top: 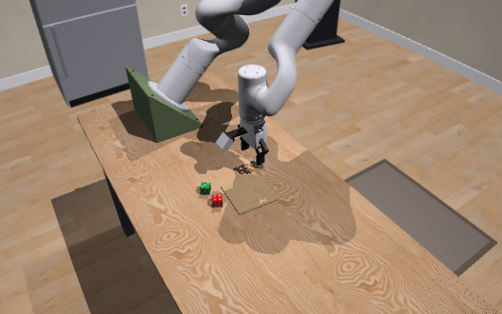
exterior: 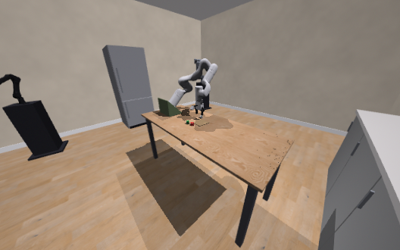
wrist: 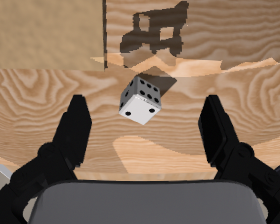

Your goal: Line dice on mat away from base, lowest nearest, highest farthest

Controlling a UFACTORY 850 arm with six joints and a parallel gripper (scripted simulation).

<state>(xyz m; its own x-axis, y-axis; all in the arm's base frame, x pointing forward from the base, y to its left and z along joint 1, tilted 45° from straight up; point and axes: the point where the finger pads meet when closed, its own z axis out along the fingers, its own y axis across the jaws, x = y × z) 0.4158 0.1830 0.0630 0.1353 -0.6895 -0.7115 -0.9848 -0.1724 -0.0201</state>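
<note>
My gripper is now 30 mm to the right of the white die and 40 mm above it. Round my hand: green die 40 mm ahead, 190 mm to the right, 40 mm below; then tan mat 110 mm ahead, 60 mm to the right, 60 mm below; then red die 110 mm ahead, 170 mm to the right, 40 mm below.
</note>
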